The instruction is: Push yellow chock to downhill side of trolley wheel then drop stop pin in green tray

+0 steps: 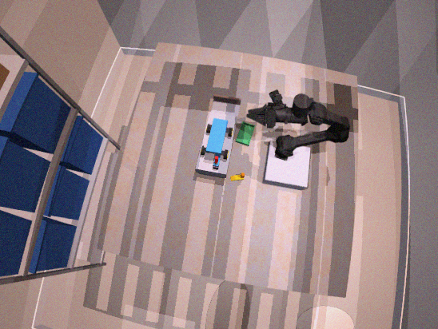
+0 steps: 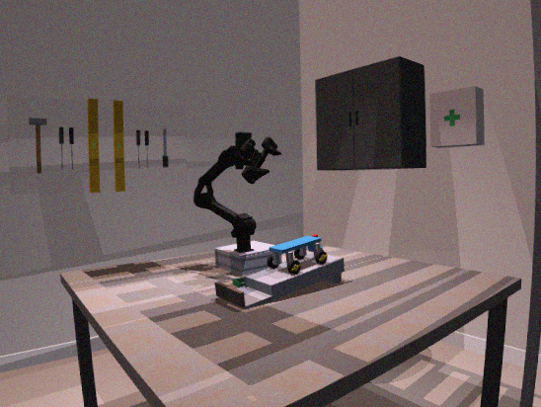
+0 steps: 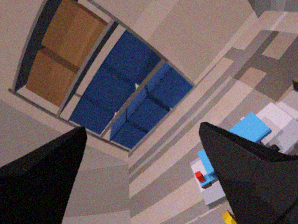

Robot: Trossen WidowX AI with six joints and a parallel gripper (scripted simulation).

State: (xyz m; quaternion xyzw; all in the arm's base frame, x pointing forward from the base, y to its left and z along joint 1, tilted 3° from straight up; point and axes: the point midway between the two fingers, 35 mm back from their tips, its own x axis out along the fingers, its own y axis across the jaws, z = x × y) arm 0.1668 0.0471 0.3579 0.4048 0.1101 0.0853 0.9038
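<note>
My gripper tip is now 40 mm past the yellow chock, 130 mm to the right of it and 420 mm above it. Round my gripper tip: grey ramp (120 mm ahead, 10 mm to the left, 390 mm below); red-headed stop pin (80 mm ahead, 130 mm to the left, 310 mm below); blue trolley (120 mm ahead, 20 mm to the left, 330 mm below).
</note>
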